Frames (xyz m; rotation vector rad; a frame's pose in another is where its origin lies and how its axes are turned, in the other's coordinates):
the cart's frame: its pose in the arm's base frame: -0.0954 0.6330 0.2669 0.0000 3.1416 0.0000
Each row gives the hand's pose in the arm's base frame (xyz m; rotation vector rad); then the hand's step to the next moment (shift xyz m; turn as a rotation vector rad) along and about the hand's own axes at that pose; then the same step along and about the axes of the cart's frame.
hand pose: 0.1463 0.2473 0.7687 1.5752 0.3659 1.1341
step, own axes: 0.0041 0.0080 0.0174 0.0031 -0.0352 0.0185
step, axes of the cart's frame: -0.0135 -0.0099 -0.0101 -0.0278 0.0036 0.0284
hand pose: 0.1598 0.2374 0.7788 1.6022 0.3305 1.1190
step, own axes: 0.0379 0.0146 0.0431 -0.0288 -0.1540 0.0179
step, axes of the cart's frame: -0.0488 -0.0048 -0.0332 -0.0500 0.0243 0.1476
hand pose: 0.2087 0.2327 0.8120 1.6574 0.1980 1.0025
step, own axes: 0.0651 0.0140 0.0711 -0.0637 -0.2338 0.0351
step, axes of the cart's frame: -0.0849 -0.0173 -0.0446 -0.0689 0.0193 0.2342
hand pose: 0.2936 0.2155 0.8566 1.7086 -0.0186 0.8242
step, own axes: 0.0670 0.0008 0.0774 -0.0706 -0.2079 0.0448
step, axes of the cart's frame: -0.0892 -0.0399 -0.0304 -0.0577 -0.0001 0.2165
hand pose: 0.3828 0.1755 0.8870 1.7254 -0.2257 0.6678
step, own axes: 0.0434 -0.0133 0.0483 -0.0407 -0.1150 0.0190
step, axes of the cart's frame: -0.0569 -0.0333 -0.0066 -0.0288 0.0051 0.1200
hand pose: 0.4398 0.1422 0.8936 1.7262 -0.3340 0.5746
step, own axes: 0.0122 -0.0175 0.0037 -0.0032 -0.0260 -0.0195
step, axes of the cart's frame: -0.0199 0.0015 0.0084 -0.0069 0.0247 0.0202
